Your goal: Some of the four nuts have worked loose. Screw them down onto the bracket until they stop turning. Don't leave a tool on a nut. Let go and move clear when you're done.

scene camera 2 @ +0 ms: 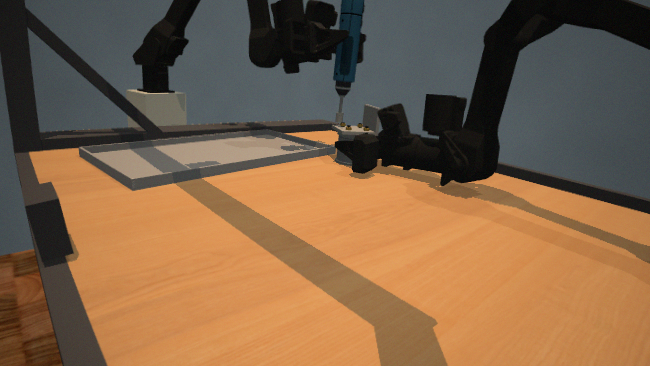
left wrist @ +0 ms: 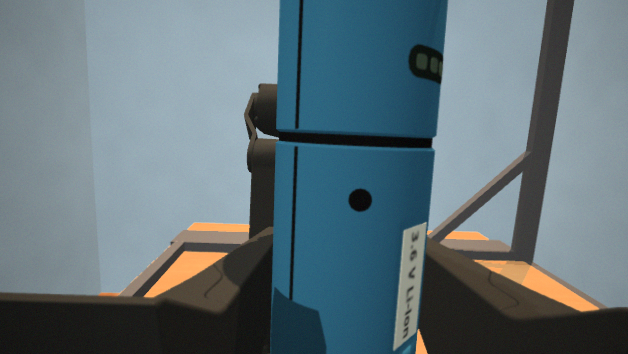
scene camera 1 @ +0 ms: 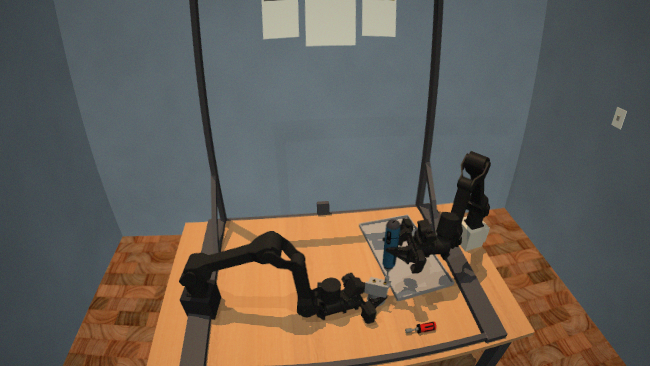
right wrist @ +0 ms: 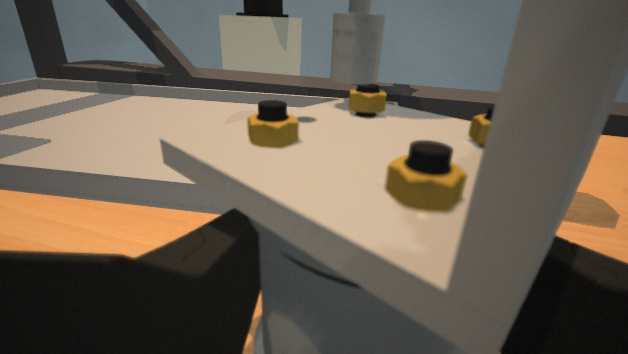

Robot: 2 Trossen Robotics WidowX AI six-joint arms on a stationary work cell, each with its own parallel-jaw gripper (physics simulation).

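Places are measured from the left arm's base along level axes (x up, y back, z right), in centimetres.
Pixels of known places: left gripper, fingertip midpoint: (scene camera 2: 357, 35) (left wrist: 339, 240) (scene camera 1: 384, 244); right gripper, fingertip midpoint: (scene camera 2: 343, 142); left arm's base at its link origin: (scene camera 2: 156, 91) (scene camera 1: 473, 223) (right wrist: 263, 16); right arm's base at its link origin: (scene camera 1: 197, 289).
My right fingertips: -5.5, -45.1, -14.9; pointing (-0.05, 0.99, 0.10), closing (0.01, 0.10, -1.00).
Note:
Ahead of a thing's pixels: the offset from my right fingertips to its top centre, as dx, dy, dz.
My left gripper (scene camera 1: 392, 251) (scene camera 2: 351, 39) is shut on the blue powered driver @(+27.7, +0.6, +0.6) (scene camera 1: 391, 232) (scene camera 2: 348, 65) (left wrist: 360, 170), held nearly upright. Its grey socket @(+8.7, +1.0, +0.6) (scene camera 2: 339, 118) (right wrist: 357, 50) hangs just above the far nut @(+3.7, +0.3, +0.2) (right wrist: 367, 102), apart from it. That nut sits raised, with black thread showing below it. The near-left nut @(+3.6, -2.5, +2.3) (right wrist: 273, 132) and near-right nut @(+3.6, -4.6, -0.6) (right wrist: 425, 186) look low on the plate. The fourth nut @(+3.7, -1.7, -2.7) (right wrist: 479, 131) is partly hidden behind the upright; its height is unclear. My right gripper (scene camera 1: 376, 295) is shut on the grey bracket (scene camera 1: 375, 288) (scene camera 2: 370, 117) (right wrist: 325, 165).
A red-handled hand driver @(-0.6, +6.1, -17.3) (scene camera 1: 426, 327) lies on the table near its front edge in scene camera 1. A shallow grey tray (scene camera 1: 425, 291) (scene camera 2: 250, 164) lies beside the bracket, partly under the left arm. Dark frame posts (scene camera 1: 433, 100) (scene camera 1: 200, 100) stand at both sides.

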